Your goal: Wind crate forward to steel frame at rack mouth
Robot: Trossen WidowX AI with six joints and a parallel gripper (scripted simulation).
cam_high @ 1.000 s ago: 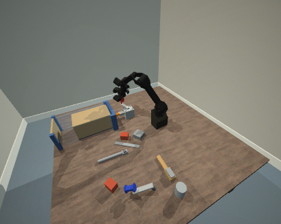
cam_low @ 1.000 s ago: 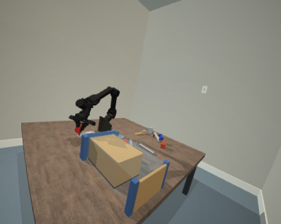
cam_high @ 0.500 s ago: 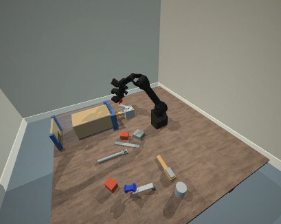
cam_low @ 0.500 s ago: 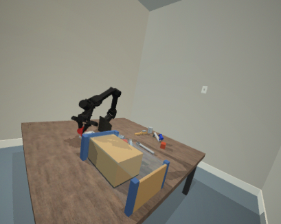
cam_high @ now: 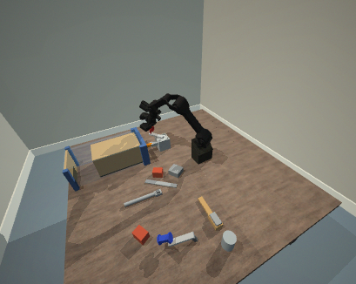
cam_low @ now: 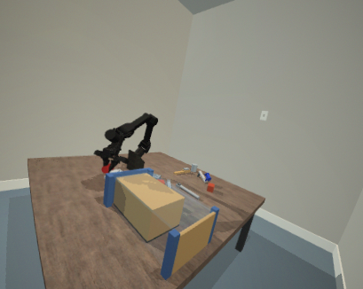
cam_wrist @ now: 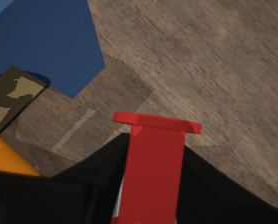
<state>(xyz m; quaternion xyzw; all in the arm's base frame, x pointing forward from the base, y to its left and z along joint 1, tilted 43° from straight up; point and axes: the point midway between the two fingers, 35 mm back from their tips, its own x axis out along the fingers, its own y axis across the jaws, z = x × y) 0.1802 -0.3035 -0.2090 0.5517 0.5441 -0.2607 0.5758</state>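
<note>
The red-gripped winch handle lies 5 cm to the left of my gripper tip, 3 cm below it and 2 cm behind it. Round my gripper tip: blue frame 11 cm ahead, 8 cm to the left, 3 cm below; then red handle knob 1 cm to the left, 1 cm behind; then grey winch 10 cm to the left, 10 cm below, 7 cm behind.
</note>
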